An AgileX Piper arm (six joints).
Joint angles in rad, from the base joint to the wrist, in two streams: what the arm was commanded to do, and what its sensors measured. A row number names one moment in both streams.
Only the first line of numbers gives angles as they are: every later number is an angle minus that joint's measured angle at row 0.
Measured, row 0:
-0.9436 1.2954 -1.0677 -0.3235 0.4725 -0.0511
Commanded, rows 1 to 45:
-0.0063 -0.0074 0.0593 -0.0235 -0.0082 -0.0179
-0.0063 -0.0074 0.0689 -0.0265 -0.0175 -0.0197
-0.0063 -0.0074 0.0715 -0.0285 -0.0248 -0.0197
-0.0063 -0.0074 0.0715 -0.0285 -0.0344 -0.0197
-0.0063 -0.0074 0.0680 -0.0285 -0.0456 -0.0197
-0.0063 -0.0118 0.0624 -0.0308 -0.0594 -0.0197
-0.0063 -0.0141 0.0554 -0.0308 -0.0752 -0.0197
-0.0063 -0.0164 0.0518 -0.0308 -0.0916 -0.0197
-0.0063 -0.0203 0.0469 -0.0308 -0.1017 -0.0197
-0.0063 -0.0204 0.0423 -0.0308 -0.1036 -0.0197
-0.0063 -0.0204 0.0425 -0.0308 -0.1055 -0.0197
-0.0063 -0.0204 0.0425 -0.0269 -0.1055 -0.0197
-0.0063 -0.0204 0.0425 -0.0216 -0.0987 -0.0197
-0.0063 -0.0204 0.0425 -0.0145 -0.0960 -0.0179
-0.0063 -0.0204 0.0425 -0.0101 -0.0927 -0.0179
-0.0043 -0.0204 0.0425 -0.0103 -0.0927 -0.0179
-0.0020 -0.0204 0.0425 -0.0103 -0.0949 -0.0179
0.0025 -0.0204 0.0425 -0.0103 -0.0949 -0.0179
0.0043 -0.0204 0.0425 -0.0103 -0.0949 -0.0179
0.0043 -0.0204 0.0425 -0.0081 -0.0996 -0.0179
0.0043 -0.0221 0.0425 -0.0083 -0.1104 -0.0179
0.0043 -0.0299 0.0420 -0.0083 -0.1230 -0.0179
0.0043 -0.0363 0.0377 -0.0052 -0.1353 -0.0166
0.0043 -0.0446 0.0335 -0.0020 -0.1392 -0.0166
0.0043 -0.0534 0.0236 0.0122 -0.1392 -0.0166
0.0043 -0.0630 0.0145 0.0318 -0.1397 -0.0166
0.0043 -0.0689 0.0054 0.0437 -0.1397 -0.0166
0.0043 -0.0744 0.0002 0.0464 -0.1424 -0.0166
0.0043 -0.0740 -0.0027 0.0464 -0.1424 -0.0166
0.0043 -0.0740 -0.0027 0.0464 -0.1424 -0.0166
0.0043 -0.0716 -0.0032 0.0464 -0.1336 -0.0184
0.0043 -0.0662 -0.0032 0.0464 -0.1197 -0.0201
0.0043 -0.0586 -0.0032 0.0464 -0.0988 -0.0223
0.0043 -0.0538 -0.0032 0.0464 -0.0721 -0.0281
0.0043 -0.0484 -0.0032 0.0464 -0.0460 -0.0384
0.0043 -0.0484 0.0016 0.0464 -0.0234 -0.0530
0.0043 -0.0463 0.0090 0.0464 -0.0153 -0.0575
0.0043 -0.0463 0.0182 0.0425 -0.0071 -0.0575
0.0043 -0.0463 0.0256 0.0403 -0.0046 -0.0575
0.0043 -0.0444 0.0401 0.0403 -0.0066 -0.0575
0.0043 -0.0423 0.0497 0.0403 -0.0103 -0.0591
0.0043 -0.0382 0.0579 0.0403 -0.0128 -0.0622
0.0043 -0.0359 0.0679 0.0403 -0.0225 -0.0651
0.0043 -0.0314 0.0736 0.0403 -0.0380 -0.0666
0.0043 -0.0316 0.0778 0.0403 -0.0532 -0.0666
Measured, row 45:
0.0000 -0.0379 0.0526 0.0517 -0.0280 -0.0517
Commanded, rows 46 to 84:
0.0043 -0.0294 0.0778 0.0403 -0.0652 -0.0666
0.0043 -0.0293 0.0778 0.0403 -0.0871 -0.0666
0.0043 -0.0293 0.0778 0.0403 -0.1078 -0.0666
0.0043 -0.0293 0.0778 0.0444 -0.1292 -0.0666
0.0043 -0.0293 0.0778 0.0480 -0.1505 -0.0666
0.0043 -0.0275 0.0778 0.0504 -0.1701 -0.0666
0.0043 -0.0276 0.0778 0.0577 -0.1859 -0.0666
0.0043 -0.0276 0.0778 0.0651 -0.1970 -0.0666
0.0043 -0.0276 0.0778 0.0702 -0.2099 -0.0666
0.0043 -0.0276 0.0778 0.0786 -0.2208 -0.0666
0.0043 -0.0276 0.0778 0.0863 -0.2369 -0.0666
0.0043 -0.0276 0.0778 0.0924 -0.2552 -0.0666
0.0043 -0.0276 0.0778 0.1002 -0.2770 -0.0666
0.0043 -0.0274 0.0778 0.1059 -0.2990 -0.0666
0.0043 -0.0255 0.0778 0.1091 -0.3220 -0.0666
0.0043 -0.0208 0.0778 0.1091 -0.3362 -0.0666
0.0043 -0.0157 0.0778 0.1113 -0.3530 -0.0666
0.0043 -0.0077 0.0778 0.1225 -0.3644 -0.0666
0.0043 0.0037 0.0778 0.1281 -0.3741 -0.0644
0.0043 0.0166 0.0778 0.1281 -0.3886 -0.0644
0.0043 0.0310 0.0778 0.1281 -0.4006 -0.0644
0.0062 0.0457 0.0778 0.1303 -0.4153 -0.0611
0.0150 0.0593 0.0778 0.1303 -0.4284 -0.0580
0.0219 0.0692 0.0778 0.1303 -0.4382 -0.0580
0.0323 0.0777 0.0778 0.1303 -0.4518 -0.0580
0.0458 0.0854 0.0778 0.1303 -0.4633 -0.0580
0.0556 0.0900 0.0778 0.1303 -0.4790 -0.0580
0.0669 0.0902 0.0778 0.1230 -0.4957 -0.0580
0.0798 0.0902 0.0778 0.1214 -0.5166 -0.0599
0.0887 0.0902 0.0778 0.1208 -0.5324 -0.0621
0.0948 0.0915 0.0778 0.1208 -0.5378 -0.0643
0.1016 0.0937 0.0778 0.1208 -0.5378 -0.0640
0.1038 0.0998 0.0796 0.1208 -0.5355 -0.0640
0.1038 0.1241 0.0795 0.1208 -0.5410 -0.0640
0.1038 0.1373 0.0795 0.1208 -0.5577 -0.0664
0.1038 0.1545 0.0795 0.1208 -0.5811 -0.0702
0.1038 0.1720 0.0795 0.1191 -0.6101 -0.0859
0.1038 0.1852 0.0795 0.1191 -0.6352 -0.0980
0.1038 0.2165 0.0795 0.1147 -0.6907 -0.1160
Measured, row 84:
0.1022 0.1523 0.0723 0.1321 -0.5776 -0.0680
